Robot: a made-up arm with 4 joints. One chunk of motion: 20 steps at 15 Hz.
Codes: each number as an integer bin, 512 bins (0 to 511) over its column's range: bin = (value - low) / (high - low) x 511, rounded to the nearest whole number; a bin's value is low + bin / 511 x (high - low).
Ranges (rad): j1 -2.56..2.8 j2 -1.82..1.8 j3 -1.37..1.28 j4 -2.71..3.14
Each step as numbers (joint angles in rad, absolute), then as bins.
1 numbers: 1.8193 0.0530 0.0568 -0.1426
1 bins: 418 264 275 224
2 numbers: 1.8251 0.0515 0.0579 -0.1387
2 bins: 418 264 275 225
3 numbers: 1.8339 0.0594 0.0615 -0.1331
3 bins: 419 265 276 225
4 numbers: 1.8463 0.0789 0.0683 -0.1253
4 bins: 420 268 277 226
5 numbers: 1.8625 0.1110 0.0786 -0.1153
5 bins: 422 273 279 227
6 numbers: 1.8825 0.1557 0.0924 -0.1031
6 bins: 424 279 282 228
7 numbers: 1.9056 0.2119 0.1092 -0.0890
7 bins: 426 287 285 229
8 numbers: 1.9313 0.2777 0.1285 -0.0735
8 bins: 428 296 289 230
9 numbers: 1.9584 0.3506 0.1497 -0.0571
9 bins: 431 306 293 232
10 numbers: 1.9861 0.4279 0.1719 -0.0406
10 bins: 433 317 297 233
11 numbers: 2.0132 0.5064 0.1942 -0.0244
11 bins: 436 328 302 235
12 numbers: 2.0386 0.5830 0.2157 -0.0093
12 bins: 438 339 306 236
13 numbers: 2.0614 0.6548 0.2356 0.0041
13 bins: 441 349 310 237
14 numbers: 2.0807 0.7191 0.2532 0.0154
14 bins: 442 358 313 238
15 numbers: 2.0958 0.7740 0.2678 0.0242
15 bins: 444 366 316 239
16 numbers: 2.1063 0.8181 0.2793 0.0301
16 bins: 445 372 318 239
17 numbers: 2.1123 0.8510 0.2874 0.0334
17 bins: 445 377 320 240
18 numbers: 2.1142 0.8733 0.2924 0.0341
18 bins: 446 380 321 240
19 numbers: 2.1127 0.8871 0.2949 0.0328
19 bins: 445 382 321 240
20 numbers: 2.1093 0.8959 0.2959 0.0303
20 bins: 445 383 321 239
